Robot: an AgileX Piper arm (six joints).
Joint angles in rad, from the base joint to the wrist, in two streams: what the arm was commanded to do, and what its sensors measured. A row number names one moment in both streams.
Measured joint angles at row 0:
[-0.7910, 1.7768, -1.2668, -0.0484, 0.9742, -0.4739]
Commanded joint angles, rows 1 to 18:
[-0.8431, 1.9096, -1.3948, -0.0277, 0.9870, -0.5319]
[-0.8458, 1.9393, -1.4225, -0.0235, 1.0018, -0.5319]
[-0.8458, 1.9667, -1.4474, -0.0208, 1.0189, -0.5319]
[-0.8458, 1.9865, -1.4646, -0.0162, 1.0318, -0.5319]
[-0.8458, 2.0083, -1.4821, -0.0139, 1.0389, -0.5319]
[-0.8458, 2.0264, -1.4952, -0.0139, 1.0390, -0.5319]
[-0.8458, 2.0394, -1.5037, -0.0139, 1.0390, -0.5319]
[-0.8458, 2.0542, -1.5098, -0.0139, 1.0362, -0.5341]
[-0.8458, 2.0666, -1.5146, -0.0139, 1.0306, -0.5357]
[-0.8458, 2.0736, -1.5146, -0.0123, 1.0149, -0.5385]
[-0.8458, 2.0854, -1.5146, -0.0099, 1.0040, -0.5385]
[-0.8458, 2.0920, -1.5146, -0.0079, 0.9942, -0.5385]
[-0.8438, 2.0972, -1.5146, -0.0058, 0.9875, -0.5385]
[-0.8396, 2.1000, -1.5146, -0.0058, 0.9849, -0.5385]
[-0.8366, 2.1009, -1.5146, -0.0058, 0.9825, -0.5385]
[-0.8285, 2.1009, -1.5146, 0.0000, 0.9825, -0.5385]
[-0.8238, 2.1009, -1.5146, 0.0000, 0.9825, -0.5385]
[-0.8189, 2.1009, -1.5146, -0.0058, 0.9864, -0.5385]
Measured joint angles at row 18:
[-0.8386, 2.1015, -1.5046, -0.0133, 0.9947, -0.5314]
